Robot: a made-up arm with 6 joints.
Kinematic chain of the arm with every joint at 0, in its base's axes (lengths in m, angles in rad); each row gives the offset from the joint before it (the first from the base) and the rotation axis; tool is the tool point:
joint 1: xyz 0 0 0.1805 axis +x
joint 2: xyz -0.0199 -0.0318 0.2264 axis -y
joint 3: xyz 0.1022 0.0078 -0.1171 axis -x
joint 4: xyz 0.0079 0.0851 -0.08 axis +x
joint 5: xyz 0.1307 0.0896 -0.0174 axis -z
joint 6: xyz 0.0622 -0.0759 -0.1 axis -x
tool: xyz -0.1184 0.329 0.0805
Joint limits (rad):
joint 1: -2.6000..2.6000
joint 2: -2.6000..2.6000
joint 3: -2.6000..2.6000
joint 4: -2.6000..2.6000
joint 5: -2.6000..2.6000
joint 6: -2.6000..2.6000
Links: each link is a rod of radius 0.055 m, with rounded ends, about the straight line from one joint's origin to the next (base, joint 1, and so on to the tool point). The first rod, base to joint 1, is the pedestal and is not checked.
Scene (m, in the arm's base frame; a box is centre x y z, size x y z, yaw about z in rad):
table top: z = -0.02
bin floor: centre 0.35 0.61 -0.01 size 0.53 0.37 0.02 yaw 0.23
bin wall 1: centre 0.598 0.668 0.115 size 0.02 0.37 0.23 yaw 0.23
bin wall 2: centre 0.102 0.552 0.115 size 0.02 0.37 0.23 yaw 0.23
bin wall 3: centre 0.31 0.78 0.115 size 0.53 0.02 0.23 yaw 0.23
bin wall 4: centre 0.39 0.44 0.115 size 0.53 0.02 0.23 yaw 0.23
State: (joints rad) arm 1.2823 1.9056 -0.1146 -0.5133 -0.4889 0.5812
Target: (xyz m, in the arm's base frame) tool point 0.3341 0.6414 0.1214
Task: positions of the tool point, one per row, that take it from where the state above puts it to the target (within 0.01 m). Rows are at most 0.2 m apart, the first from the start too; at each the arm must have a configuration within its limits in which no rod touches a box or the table.
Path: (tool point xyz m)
1: 0.4291 -0.2526 0.6542
2: 0.4216 -0.0936 0.7245
3: 0.4118 0.0820 0.7423
4: 0.3997 0.2572 0.7043
5: 0.3857 0.4146 0.6133
6: 0.3699 0.5385 0.4771
7: 0.3526 0.6167 0.3081
8: 0.3341 0.6414 0.1214

